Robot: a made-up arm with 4 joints.
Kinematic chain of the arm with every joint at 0, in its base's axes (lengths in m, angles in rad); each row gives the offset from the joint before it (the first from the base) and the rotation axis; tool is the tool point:
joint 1: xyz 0 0 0.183 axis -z
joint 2: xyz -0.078 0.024 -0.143 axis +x
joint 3: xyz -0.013 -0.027 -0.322 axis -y
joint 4: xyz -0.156 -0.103 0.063 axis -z
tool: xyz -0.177 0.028 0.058
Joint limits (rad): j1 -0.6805..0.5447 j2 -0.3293..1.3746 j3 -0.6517..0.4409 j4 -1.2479..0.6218
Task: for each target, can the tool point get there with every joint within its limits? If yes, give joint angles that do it. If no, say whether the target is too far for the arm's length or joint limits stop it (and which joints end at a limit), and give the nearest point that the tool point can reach.
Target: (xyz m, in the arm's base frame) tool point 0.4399 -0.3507 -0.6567
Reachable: no: too far | nearest point -0.1230 -0.4179 -0.2897 | short by 0.675 m
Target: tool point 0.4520 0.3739 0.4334
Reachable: no: joint limits stop it (at a limit: joint 1, joint 2, joint 3, joint 4) | nearest point -0.1685 0.1909 0.0255 | short by 0.765 m
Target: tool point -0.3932 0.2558 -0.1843
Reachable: yes | joints 0.1922 1.1531 0.0851 -0.2314
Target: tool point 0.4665 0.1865 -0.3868
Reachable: no: joint limits stop it (at a limit: joint 1, joint 2, joint 3, joint 4) | nearest point -0.1530 0.1478 -0.2592 | short by 0.634 m
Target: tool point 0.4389 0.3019 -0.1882
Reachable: no: joint limits stop it (at a limit: joint 1, joint 2, joint 3, joint 4) | nearest point -0.1530 0.1478 -0.2592 | short by 0.616 m
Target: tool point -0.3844 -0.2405 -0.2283
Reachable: yes | joints -0.3156 0.0759 0.1649 -0.2870
